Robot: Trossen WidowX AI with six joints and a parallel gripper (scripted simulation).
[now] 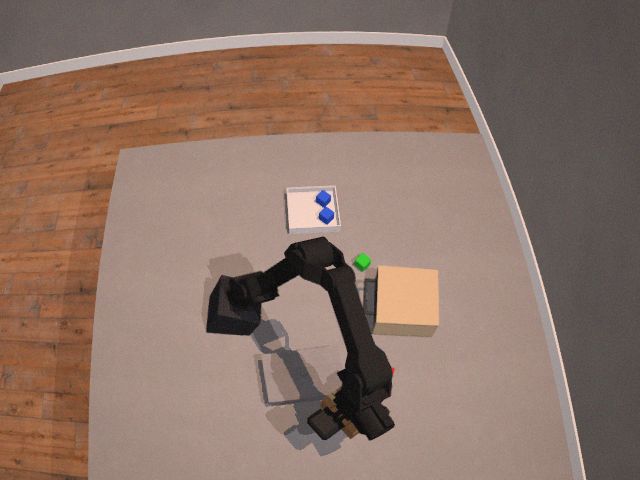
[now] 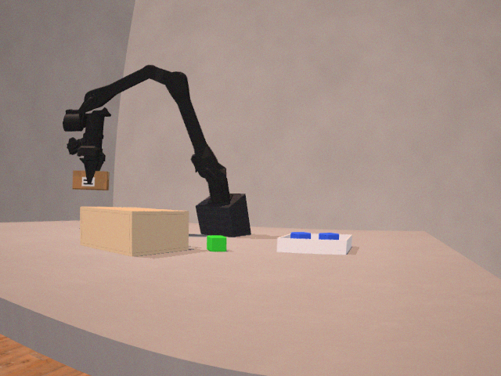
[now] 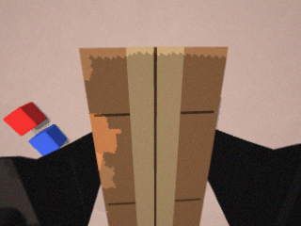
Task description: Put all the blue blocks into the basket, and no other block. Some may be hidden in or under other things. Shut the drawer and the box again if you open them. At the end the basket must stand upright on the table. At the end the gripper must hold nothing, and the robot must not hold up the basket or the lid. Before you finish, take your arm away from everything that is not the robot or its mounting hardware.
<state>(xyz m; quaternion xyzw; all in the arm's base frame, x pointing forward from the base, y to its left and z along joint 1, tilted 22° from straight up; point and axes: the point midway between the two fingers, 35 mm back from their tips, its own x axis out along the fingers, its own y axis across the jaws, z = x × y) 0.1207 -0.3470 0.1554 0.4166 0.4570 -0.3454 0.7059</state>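
The red block is 150 mm ahead of my hand, 100 mm to the left of it and 160 mm below it. The rest, counted from my hand: grey box 50 mm behind, 150 mm to the left, 160 mm below; tan drawer cabinet 270 mm ahead, 270 mm to the left, 130 mm below; knobbed lid 50 mm behind, 150 mm to the left, 120 mm below.
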